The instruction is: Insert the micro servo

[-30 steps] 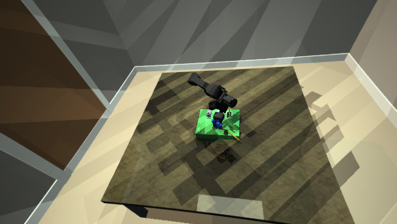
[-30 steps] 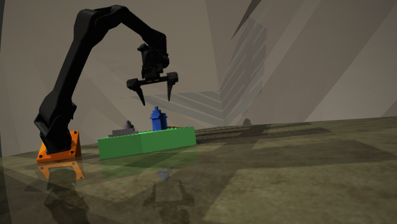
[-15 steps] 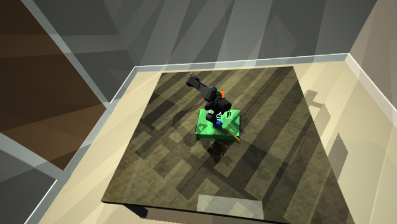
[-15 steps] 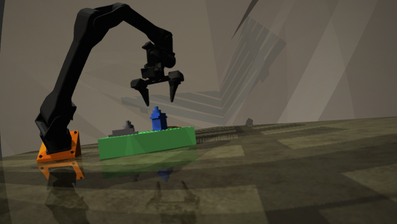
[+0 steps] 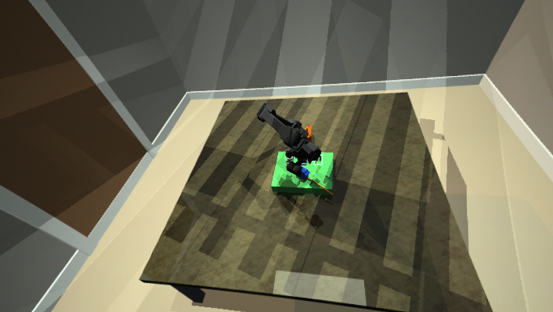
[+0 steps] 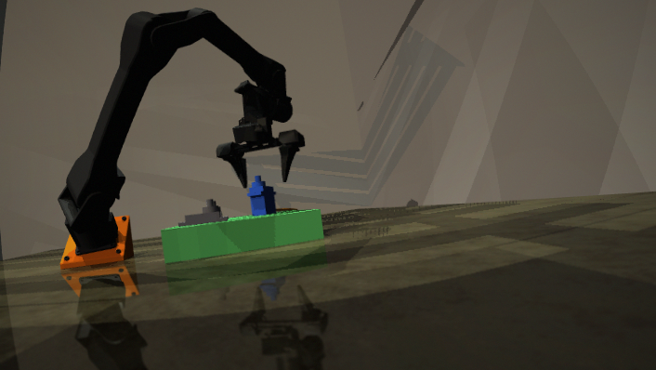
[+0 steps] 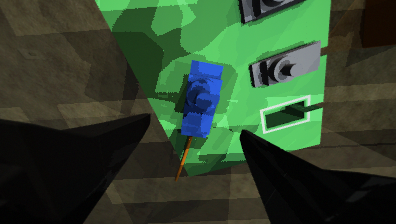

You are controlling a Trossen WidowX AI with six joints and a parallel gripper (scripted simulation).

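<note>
Right now my gripper tip is 9 cm above the green deck, 2 cm past it and 1 cm to the left of it.
</note>
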